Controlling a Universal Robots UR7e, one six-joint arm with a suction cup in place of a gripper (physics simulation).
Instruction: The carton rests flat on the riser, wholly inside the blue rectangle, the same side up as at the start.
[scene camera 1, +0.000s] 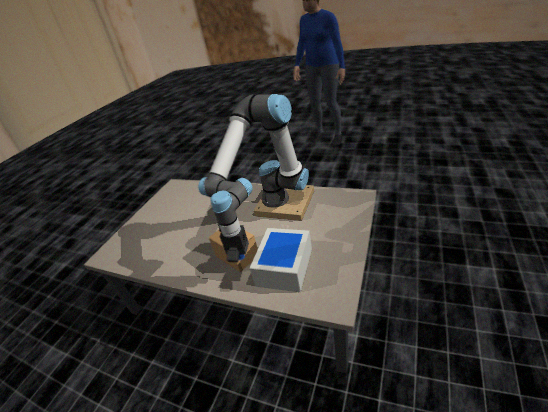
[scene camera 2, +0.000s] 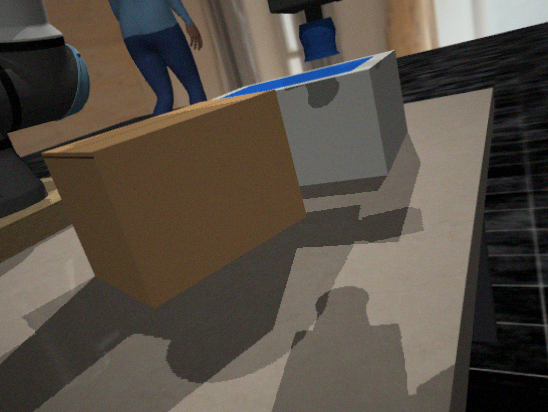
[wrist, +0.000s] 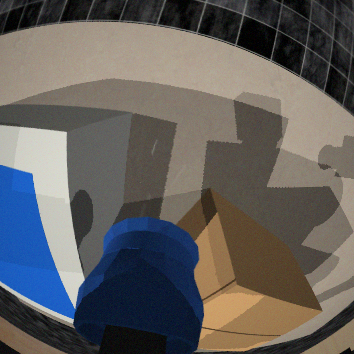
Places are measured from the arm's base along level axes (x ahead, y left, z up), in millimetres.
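Pixels of known places: hand at its tool point: (scene camera 1: 240, 256) (scene camera 2: 321, 57) (wrist: 149, 256); arm's base at its link origin: (scene camera 1: 275, 199).
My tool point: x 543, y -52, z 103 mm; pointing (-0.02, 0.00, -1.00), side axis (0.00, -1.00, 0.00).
Note:
Ahead of a thing's pixels: the offset from my tool point to its top centre. Level surfaces: height alone.
A brown carton @(15 mm down, 145 mm back, 87 mm right) (scene camera 1: 251, 247) (scene camera 2: 200, 200) (wrist: 265, 255) sits on the table, its closed flaps with a seam on top. It stands at an angle beside the light grey riser @(25 mm down, 71 mm back, 158 mm left) (scene camera 1: 277, 278) (scene camera 2: 335, 135) (wrist: 100, 165). The blue rectangle @(25 mm down, 71 mm back, 158 mm left) (scene camera 1: 281, 249) (scene camera 2: 310, 76) (wrist: 25, 225) on the riser's top has nothing on it. My gripper, a blue suction cup (scene camera 1: 242, 257) (scene camera 2: 321, 56) (wrist: 150, 232), is open and holds nothing. It hangs above the level of the riser's top, apart from the carton. In scene camera 1 the wrist hides part of the carton.
The arm's base stands on a wooden board (scene camera 1: 287, 212) at the back of the table @(146 mm down) (scene camera 1: 332, 300). The riser stands close beside the carton, near the table's front edge. A person (scene camera 1: 320, 40) (scene camera 2: 155, 45) stands on the floor beyond the table.

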